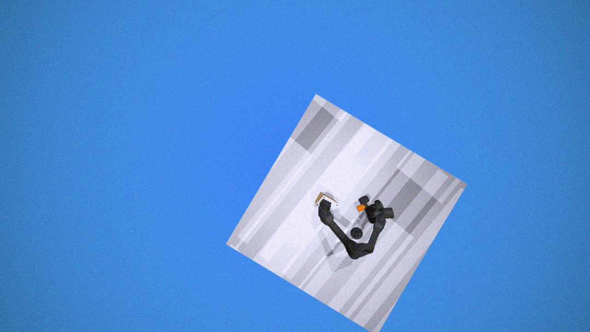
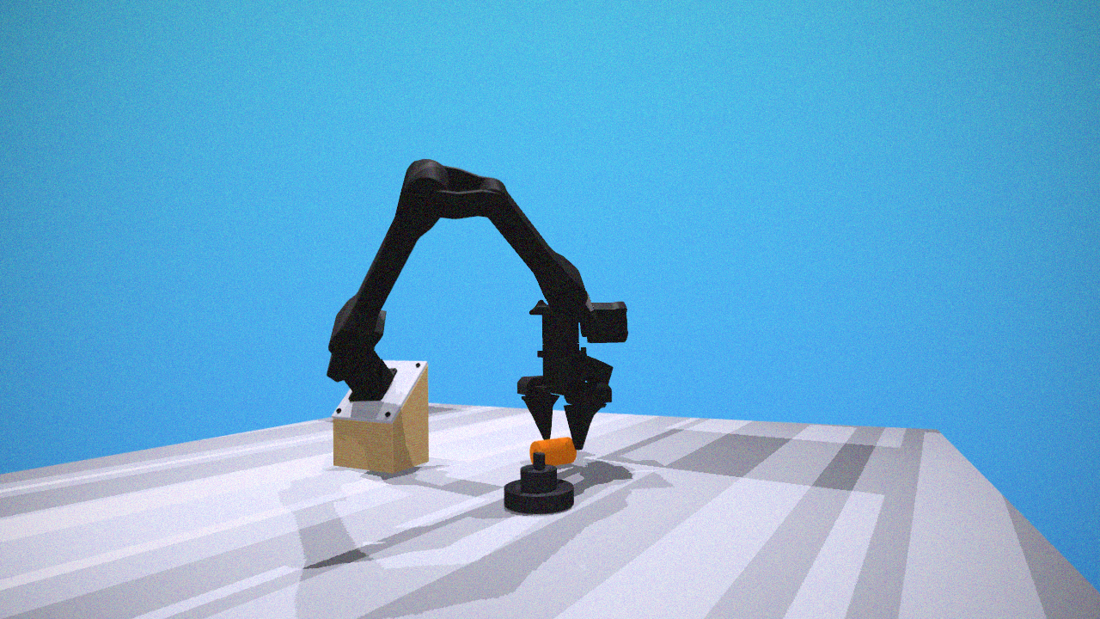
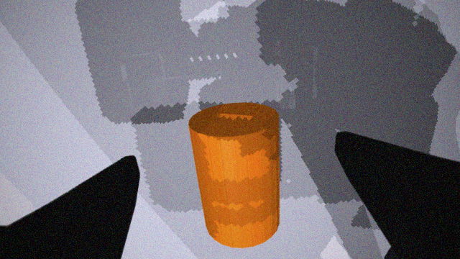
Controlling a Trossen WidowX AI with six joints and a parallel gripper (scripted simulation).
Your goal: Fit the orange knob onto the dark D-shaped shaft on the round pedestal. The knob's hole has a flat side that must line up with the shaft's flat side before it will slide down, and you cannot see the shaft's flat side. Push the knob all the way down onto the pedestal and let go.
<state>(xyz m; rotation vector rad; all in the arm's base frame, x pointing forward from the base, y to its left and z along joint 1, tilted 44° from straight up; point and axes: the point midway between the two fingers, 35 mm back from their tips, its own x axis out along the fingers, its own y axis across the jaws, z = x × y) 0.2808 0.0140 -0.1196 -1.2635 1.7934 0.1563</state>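
Right now the orange knob is 1 cm behind my gripper tip, 1 cm to the right of it and 1 cm below it. From my gripper tip the other things lie so: pedestal 5 cm ahead, 20 cm to the right.
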